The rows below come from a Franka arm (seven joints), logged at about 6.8 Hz.
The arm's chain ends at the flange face. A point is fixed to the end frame.
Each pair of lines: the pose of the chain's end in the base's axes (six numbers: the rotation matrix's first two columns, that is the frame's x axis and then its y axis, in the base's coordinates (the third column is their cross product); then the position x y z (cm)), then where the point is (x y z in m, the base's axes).
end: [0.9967, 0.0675, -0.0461, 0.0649, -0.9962, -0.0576, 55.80, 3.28, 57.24]
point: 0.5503 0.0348 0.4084
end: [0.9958, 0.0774, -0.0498, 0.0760, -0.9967, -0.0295, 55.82, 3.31, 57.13]
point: 0.5502 0.0303 0.4074
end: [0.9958, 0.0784, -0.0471, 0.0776, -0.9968, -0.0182, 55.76, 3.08, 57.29]
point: 0.5502 0.0262 0.4090
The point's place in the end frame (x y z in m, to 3 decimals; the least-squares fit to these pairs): 0.000 0.007 0.164
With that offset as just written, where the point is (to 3 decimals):
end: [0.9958, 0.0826, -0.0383, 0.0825, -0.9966, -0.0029, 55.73, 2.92, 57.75]
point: 0.552 0.022 0.414
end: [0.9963, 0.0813, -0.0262, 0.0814, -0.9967, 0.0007, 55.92, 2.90, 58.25]
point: 0.555 0.022 0.419
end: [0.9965, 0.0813, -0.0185, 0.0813, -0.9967, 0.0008, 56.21, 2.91, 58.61]
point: 0.560 0.022 0.422
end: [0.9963, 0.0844, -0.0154, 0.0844, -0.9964, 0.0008, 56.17, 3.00, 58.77]
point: 0.560 0.023 0.424
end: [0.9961, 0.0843, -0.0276, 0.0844, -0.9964, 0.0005, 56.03, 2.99, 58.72]
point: 0.556 0.022 0.423
